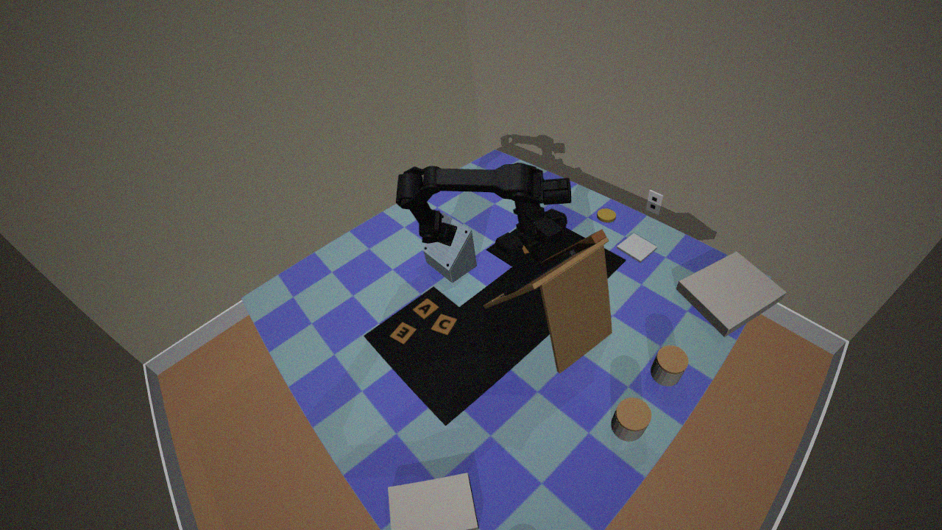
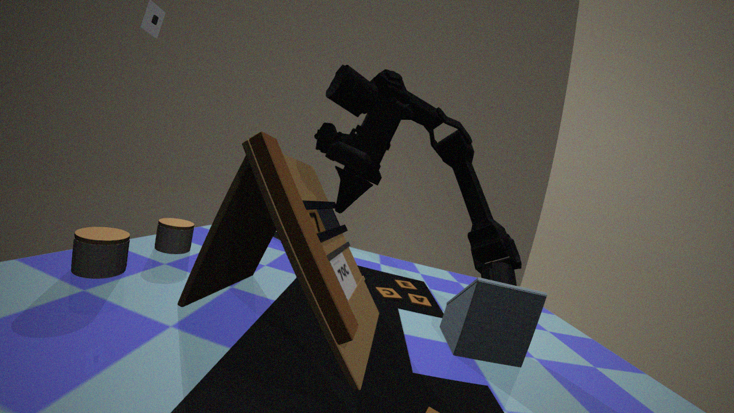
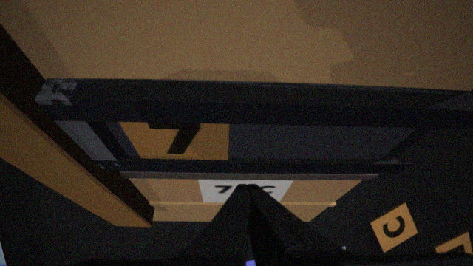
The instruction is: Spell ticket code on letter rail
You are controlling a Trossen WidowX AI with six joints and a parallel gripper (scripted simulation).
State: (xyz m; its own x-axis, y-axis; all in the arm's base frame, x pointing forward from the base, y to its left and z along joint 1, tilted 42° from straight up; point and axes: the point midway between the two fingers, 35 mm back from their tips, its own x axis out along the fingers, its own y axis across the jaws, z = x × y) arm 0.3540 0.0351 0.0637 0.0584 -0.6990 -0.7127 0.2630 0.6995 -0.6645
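Right now the q tile is 22 cm to the left of my gripper tip, 20 cm below it and 17 cm behind it. From my gripper tip the other things lie so: white ticket 10 cm below, 3 cm behind; black mat 20 cm below, 15 cm behind, 1 cm to the right; small white plate 42 cm to the left, 20 cm below, 14 cm ahead.
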